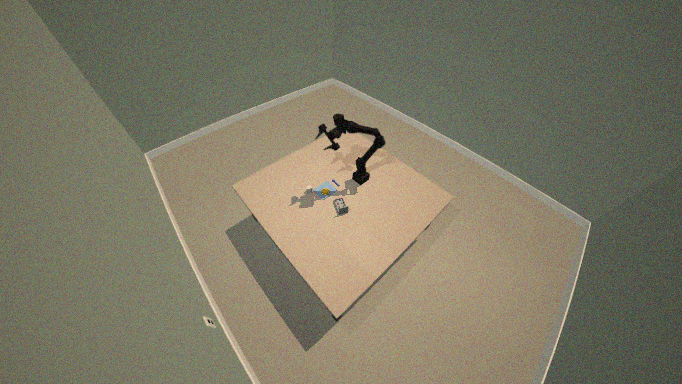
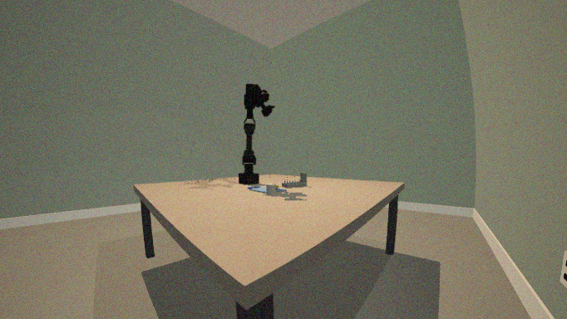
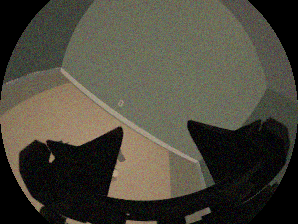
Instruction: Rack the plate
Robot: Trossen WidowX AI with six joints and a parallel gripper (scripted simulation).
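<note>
Now: the yellow plate 46 cm below my gripper tip, 2 cm to the left of it and 2 cm behind it. Round my gripper tip: blue mat: 47 cm below, 3 cm behind; white cup: 45 cm below, 8 cm ahead, 6 cm to the right; grey dish rack: 45 cm below, 20 cm to the left, 4 cm behind.
</note>
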